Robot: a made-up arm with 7 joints. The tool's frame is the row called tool.
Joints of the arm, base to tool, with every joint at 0 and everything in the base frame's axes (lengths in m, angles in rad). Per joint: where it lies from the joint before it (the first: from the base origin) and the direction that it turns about. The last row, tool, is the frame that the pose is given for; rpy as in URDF.
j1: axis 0 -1 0 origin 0.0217 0.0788 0.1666
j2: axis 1 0 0 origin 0.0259 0.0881 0.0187
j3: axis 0 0 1 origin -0.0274 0.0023 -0.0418
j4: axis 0 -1 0 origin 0.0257 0.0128 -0.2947
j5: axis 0 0 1 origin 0.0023 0.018 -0.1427
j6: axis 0 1 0 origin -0.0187 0.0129 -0.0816
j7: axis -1 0 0 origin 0.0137 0.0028 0.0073
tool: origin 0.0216 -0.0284 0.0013 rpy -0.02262 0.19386 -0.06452
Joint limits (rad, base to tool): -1.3..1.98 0.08..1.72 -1.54..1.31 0..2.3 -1.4..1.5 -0.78..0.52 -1.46..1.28
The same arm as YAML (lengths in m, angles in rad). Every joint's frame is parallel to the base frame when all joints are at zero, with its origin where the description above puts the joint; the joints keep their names.
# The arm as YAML. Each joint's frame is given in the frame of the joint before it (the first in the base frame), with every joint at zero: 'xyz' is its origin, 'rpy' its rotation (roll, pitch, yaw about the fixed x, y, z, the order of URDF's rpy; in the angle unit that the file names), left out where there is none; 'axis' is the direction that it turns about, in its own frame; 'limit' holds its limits. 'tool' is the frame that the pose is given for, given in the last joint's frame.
units:
  length: m
  angle: rad
joints:
  - name: j1
    type: revolute
    origin:
      xyz: [0.0217, 0.0788, 0.1666]
    axis: "-y"
    limit:
      lower: -1.3
      upper: 1.98
  - name: j2
    type: revolute
    origin:
      xyz: [0.0259, 0.0881, 0.0187]
    axis: "+x"
    limit:
      lower: 0.08
      upper: 1.72
  - name: j3
    type: revolute
    origin:
      xyz: [-0.0274, 0.0023, -0.0418]
    axis: "+z"
    limit:
      lower: -1.54
      upper: 1.31
  - name: j4
    type: revolute
    origin:
      xyz: [0.0257, 0.0128, -0.2947]
    axis: "-y"
    limit:
      lower: 0.0
      upper: 2.3
  - name: j5
    type: revolute
    origin:
      xyz: [0.0023, 0.018, -0.1427]
    axis: "+z"
    limit:
      lower: -1.4
      upper: 1.5
  - name: j6
    type: revolute
    origin:
      xyz: [-0.0187, 0.0129, -0.0816]
    axis: "+y"
    limit:
      lower: -0.78
      upper: 0.52
  - name: j7
    type: revolute
    origin:
      xyz: [0.0137, 0.0028, 0.0073]
    axis: "-x"
    limit:
      lower: -1.46
      upper: 1.28
tool:
  origin:
    xyz: [0.0216, -0.0284, 0.0013]
    rpy: [-0.0226, 0.1939, -0.0645]

